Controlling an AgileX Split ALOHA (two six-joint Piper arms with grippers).
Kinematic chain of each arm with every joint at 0, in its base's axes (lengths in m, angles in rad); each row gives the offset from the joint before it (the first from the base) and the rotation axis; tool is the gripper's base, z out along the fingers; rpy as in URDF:
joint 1: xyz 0 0 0.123 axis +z
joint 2: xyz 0 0 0 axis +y
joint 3: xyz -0.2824 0 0.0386 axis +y
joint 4: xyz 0.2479 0 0.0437 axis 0.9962 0 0.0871
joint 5: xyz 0 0 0 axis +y
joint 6: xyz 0.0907 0 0.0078 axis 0.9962 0 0.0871
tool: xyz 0 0 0 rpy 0 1.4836 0
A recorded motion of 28 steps. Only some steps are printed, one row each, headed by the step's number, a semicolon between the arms.
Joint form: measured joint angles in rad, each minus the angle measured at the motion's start. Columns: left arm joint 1, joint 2, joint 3, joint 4, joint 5, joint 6; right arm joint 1, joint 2, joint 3, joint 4, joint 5, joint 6.
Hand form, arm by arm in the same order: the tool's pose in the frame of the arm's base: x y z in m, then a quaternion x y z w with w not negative. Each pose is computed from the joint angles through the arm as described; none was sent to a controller.
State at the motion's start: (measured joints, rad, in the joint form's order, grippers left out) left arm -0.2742 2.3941 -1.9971 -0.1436 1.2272 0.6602; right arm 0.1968 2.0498 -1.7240 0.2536 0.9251 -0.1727
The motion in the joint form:
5: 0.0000 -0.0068 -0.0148 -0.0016 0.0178 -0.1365; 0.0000 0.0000 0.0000 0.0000 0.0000 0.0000
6: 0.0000 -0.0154 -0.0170 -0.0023 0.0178 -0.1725; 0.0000 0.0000 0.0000 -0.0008 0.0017 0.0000
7: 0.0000 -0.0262 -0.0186 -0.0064 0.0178 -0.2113; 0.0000 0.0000 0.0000 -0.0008 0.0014 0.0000
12: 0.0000 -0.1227 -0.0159 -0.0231 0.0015 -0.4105; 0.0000 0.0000 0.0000 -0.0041 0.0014 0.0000
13: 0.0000 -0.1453 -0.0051 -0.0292 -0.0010 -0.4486; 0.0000 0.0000 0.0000 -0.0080 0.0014 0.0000
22: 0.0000 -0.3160 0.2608 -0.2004 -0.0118 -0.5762; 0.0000 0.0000 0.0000 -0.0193 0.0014 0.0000
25: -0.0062 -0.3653 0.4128 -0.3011 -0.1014 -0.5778; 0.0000 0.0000 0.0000 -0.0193 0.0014 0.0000
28: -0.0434 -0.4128 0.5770 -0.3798 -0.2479 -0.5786; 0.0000 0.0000 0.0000 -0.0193 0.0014 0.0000
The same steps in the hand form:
5: 0.4610 -0.1427 0.1479 0.36716 0.92739 -0.06627 0.02720; 0.4375 0.1058 0.2365 -0.12528 0.96490 0.11671 0.19913
6: 0.4611 -0.1427 0.1526 0.35061 0.93362 -0.06663 0.03141; 0.4373 0.1058 0.2364 -0.12558 0.96507 0.11638 0.19832
7: 0.4609 -0.1430 0.1583 0.33216 0.94001 -0.06876 0.03644; 0.4374 0.1058 0.2364 -0.12556 0.96504 0.11638 0.19846
12: 0.4562 -0.1431 0.2043 0.23671 0.96449 -0.08156 0.08405; 0.4374 0.1056 0.2364 -0.12628 0.96511 0.11490 0.19852
13: 0.4534 -0.1428 0.2124 0.21771 0.96806 -0.08641 0.08946; 0.4374 0.1053 0.2363 -0.12714 0.96519 0.11315 0.19859
22: 0.4056 -0.1440 0.2234 0.12472 0.97741 -0.16723 0.03391; 0.4376 0.1045 0.2361 -0.12961 0.96540 0.10808 0.19879
25: 0.3868 -0.1482 0.2089 0.09110 0.97399 -0.20625 0.02248; 0.4376 0.1045 0.2361 -0.12961 0.96540 0.10808 0.19879
28: 0.3648 -0.1597 0.1902 0.06240 0.97119 -0.22800 0.03008; 0.4376 0.1045 0.2361 -0.12961 0.96540 0.10808 0.19879

